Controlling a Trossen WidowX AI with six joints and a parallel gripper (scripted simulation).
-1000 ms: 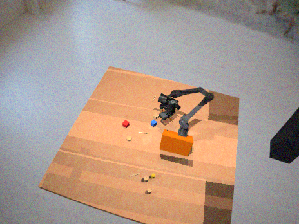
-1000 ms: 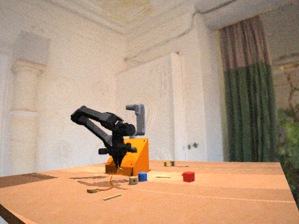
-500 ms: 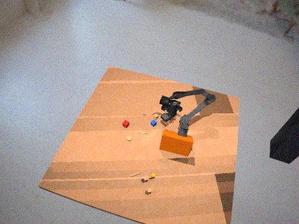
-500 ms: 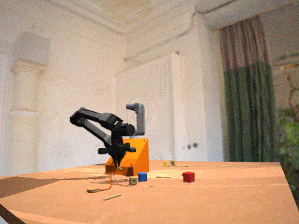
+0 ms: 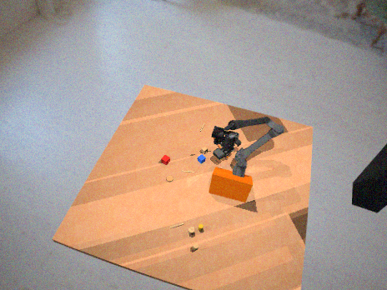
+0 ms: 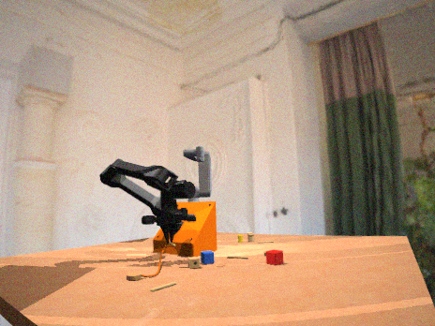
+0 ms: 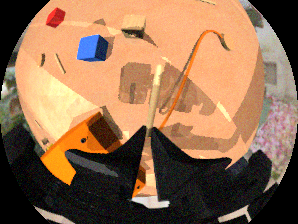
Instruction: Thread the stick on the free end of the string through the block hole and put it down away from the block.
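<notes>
My gripper tip is 140 mm short of the small wooden block, 30 mm to the left of it and 40 mm above it. Round my gripper tip: wooden button: 100 mm ahead, 220 mm to the right, 50 mm below; then thin wooden stick: 10 mm ahead, 10 mm to the right; then blue cube: 130 mm ahead, 50 mm to the left, 40 mm below.
</notes>
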